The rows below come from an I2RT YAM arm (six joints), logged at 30 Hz.
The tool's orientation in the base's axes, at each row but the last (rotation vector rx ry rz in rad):
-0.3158, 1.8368, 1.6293
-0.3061, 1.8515, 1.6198
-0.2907, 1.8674, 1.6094
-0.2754, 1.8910, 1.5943
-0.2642, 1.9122, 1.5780
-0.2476, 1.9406, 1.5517
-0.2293, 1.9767, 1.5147
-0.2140, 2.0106, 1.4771
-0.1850, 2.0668, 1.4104
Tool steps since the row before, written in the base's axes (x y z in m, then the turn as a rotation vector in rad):
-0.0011, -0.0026, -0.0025, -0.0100, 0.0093, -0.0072
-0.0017, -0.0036, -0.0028, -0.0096, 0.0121, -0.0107
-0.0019, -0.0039, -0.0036, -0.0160, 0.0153, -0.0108
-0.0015, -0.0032, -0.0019, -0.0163, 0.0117, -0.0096
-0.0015, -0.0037, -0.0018, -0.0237, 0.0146, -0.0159
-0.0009, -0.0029, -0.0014, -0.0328, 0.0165, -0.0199
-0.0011, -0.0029, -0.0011, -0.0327, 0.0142, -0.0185
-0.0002, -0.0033, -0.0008, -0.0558, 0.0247, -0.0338
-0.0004, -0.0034, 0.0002, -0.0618, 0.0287, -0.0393
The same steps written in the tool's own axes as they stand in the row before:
0.0017, -0.0019, -0.0028, 0.0142, 0.0019, 0.0059
0.0021, -0.0020, -0.0039, 0.0166, -0.0006, 0.0087
0.0027, -0.0027, -0.0042, 0.0224, 0.0036, 0.0097
0.0015, -0.0015, -0.0034, 0.0210, 0.0039, 0.0061
0.0013, -0.0016, -0.0038, 0.0311, 0.0035, 0.0068
0.0008, -0.0015, -0.0029, 0.0410, 0.0054, 0.0057
0.0008, -0.0013, -0.0029, 0.0396, 0.0058, 0.0035
-0.0001, -0.0017, -0.0029, 0.0689, 0.0082, 0.0067
-0.0006, -0.0011, -0.0032, 0.0777, 0.0082, 0.0090

